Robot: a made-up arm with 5 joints.
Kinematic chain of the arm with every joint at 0, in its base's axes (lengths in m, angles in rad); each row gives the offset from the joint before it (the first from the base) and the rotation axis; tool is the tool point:
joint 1: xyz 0 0 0.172 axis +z
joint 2: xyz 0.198 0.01 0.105 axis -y
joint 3: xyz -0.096 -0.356 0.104 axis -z
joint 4: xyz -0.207 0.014 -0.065 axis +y
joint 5: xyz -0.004 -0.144 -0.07 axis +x
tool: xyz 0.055 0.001 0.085
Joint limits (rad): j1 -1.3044..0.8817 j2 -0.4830..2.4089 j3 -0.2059..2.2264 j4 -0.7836..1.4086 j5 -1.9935..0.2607
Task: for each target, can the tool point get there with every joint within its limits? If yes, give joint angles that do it. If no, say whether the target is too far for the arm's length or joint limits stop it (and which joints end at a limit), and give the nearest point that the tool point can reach.
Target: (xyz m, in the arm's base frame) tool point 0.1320 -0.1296 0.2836
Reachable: yes | joints 0.3660 0.3450 1.9826 -0.1125 -0.5375
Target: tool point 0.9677 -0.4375 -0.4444
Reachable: no: too far | nearest point 0.5686 -0.2571 -0.0337 | short by 0.600 m
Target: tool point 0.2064 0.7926 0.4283
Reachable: no: joint limits stop it (at a limit: joint 1, joint 2, joint 5) | nearest point 0.2805 0.2386 0.1897 | short by 0.608 m
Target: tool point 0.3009 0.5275 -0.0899
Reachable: no: joint limits stop it (at a limit: joint 1, joint 4, joint 5) | nearest point 0.3713 0.2504 0.0650 | short by 0.325 m
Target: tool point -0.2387 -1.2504 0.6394
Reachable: no: too far | nearest point -0.0996 -0.5216 0.4631 | short by 0.763 m
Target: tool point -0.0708 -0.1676 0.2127
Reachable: yes | joints -0.7297 0.2046 1.5262 0.2945 -1.4597
